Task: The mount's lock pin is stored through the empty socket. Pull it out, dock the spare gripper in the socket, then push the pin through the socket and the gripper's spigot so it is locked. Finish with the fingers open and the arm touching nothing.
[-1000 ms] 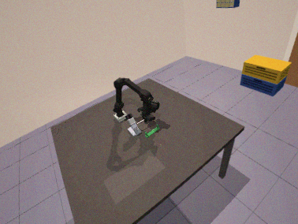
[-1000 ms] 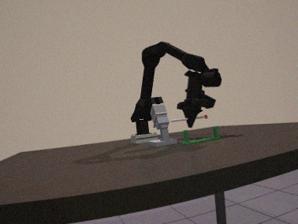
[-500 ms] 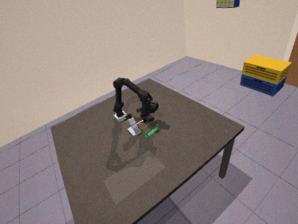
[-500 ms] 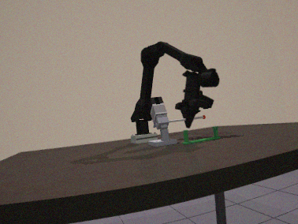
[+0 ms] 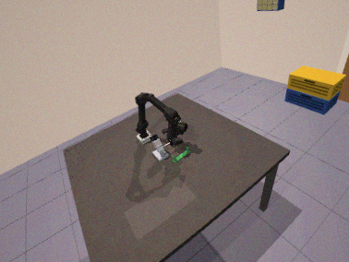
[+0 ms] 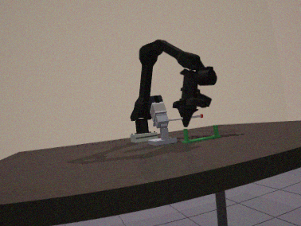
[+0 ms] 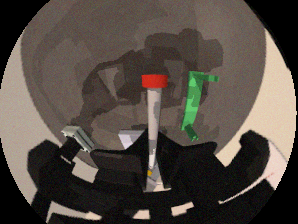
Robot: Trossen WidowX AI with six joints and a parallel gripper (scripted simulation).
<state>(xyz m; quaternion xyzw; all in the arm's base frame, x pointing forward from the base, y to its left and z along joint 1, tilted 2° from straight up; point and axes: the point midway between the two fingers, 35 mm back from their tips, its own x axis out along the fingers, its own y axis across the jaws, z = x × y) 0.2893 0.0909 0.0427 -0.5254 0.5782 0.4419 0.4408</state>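
Right now my gripper tip is 9 cm to the left of the grey mount and 2 cm past it. From my gripper tip the other things lie so: green rack: 9 cm ahead, 2 cm below, 1 cm to the left; spare gripper: 9 cm to the right, 7 cm above, 3 cm behind.
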